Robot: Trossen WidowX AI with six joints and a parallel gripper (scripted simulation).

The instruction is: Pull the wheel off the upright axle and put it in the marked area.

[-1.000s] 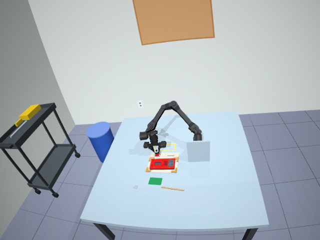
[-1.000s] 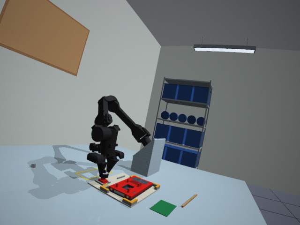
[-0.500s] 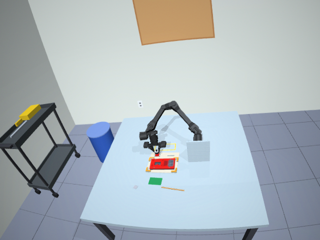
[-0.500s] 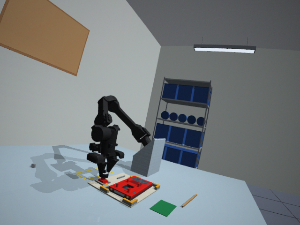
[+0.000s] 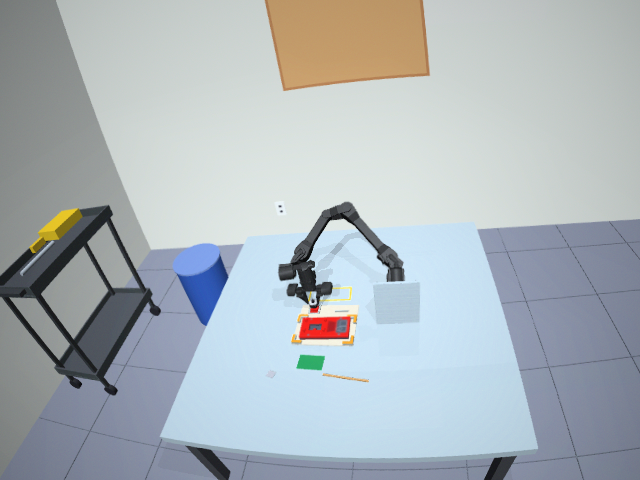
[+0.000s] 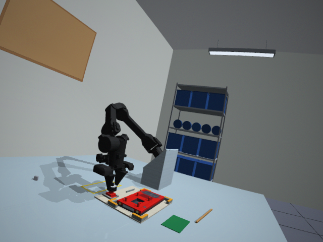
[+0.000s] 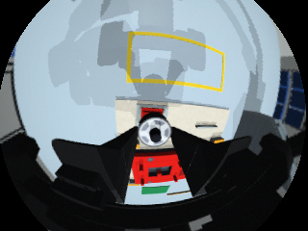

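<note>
Now: the wheel right at my gripper tip. Also, from my gripper tip: green square (29 cm to the left, 4 cm below); black upright axle (1 cm below); grey cube (28 cm to the right, 16 cm ahead, 3 cm below).
</note>
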